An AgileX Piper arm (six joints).
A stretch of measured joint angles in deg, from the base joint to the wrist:
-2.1, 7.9, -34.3, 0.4, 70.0, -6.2
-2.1, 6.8, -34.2, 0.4, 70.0, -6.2
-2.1, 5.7, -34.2, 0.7, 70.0, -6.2
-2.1, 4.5, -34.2, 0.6, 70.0, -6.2
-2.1, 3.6, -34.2, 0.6, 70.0, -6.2
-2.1, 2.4, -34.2, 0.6, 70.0, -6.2
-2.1, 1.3, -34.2, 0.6, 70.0, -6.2
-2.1, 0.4, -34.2, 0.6, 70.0, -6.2
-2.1, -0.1, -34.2, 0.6, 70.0, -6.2
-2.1, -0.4, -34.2, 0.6, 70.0, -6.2
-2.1, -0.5, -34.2, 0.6, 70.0, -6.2
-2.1, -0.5, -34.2, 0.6, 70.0, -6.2
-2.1, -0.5, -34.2, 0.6, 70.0, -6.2
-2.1, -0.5, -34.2, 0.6, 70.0, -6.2
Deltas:
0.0, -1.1, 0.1, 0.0, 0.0, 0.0
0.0, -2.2, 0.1, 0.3, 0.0, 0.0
0.0, -3.4, 0.1, 0.2, 0.0, 0.0
0.0, -4.3, 0.1, 0.2, 0.0, 0.0
0.0, -5.5, 0.1, 0.2, 0.0, 0.0
0.0, -6.6, 0.1, 0.2, 0.0, 0.0
0.0, -7.5, 0.1, 0.2, 0.0, 0.0
0.0, -8.0, 0.1, 0.2, 0.0, 0.0
0.0, -8.3, 0.1, 0.2, 0.0, 0.0
0.0, -8.4, 0.1, 0.2, 0.0, 0.0
0.0, -8.4, 0.1, 0.2, 0.0, 0.0
0.0, -8.4, 0.1, 0.2, 0.0, 0.0
0.0, -8.4, 0.1, 0.2, 0.0, 0.0

